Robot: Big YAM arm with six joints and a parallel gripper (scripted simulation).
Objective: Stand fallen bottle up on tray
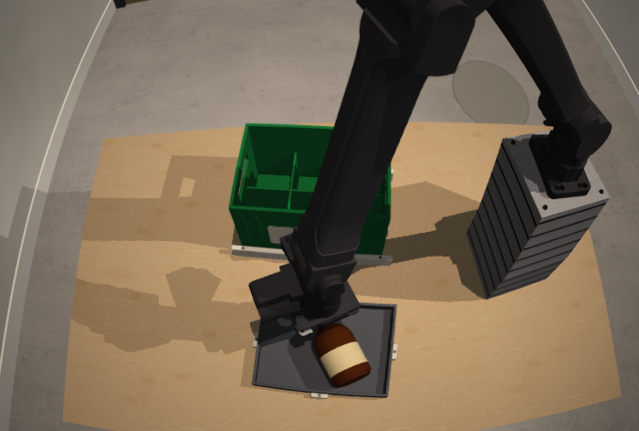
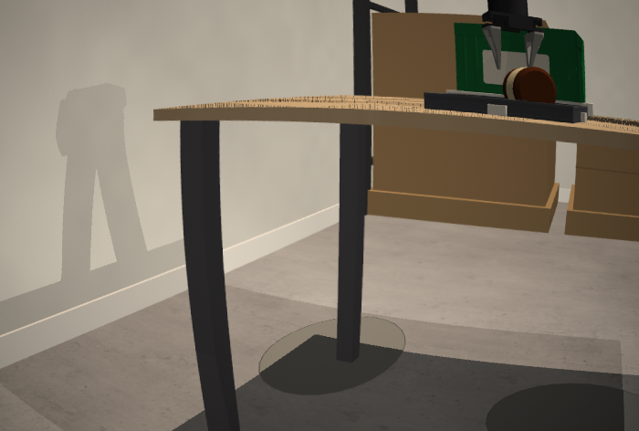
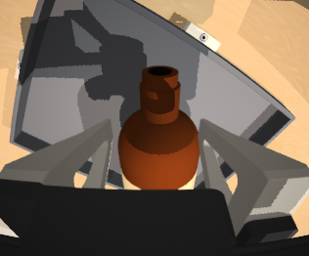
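Now: the brown bottle 50 mm to the left of my hand, 40 mm below it and 20 mm behind it. Also, from my hand: dark tray (70 mm below, 40 mm to the left); then green crate (250 mm to the right).
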